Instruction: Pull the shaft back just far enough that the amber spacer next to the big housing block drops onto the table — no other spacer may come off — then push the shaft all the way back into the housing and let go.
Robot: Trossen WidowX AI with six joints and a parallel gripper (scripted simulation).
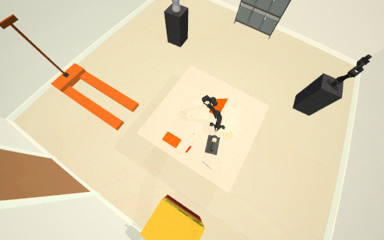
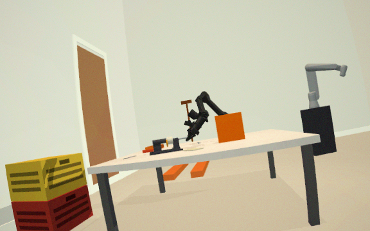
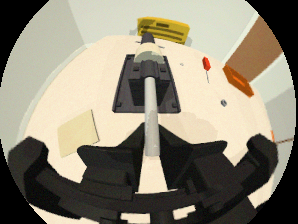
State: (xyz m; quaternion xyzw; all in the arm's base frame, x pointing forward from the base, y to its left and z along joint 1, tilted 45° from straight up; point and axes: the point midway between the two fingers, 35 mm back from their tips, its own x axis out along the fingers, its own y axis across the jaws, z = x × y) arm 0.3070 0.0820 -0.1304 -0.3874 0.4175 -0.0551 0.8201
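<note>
Right now my gripper tip is 5 cm short of the grey shaft, 2 cm below it and 1 cm to the right of it. Round my gripper tip: beige card (16 cm to the left, 5 cm below, 5 cm behind); white spacer (11 cm ahead, 3 cm to the left, 2 cm above); dark shaft fixture (16 cm ahead, 4 cm to the left, 1 cm below).
</note>
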